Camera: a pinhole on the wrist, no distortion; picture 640 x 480 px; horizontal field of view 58.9 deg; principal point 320.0 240.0 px. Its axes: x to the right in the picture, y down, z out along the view. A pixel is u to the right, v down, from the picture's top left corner.
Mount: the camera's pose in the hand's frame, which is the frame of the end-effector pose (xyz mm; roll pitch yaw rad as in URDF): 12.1 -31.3 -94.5 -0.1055 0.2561 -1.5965
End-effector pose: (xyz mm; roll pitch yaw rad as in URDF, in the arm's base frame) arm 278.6 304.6 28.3 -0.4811 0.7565 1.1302
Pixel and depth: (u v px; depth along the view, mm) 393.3 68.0 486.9
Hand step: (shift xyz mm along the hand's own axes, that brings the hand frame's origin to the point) -88.4 -216.3 373.0
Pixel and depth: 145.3 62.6 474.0
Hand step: -85.0 -10.8 413.6
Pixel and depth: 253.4 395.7 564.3
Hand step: 223.7 -110.6 449.4
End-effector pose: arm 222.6 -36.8 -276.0 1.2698 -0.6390 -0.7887
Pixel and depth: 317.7 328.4 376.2
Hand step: 107.7 -125.5 261.8
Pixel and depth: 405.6 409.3 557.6
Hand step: 230.8 -254.5 403.6
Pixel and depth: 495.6 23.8 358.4
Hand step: -91.3 -230.1 236.1
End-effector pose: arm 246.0 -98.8 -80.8 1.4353 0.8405 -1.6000
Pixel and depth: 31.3 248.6 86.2
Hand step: 23.0 -10.8 -0.6
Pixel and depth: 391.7 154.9 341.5
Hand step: -6.2 -160.1 228.3
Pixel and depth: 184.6 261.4 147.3
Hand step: 33.1 -34.8 55.6
